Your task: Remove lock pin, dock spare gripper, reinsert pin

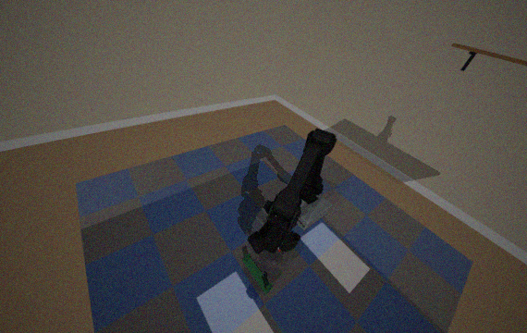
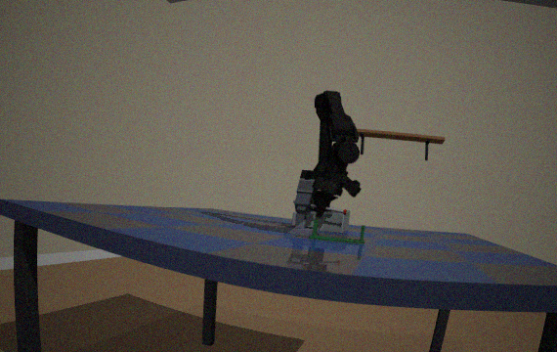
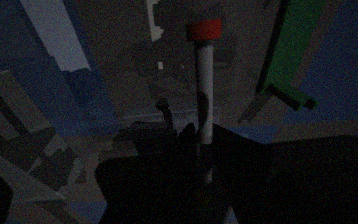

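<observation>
My gripper tip is 40 mm to the left of the socket and 10 mm past it. Also, from my gripper tip: spare gripper (70 mm above, 50 mm to the right, 20 mm behind); green rack (90 mm ahead, 80 mm to the left, 30 mm below).
</observation>
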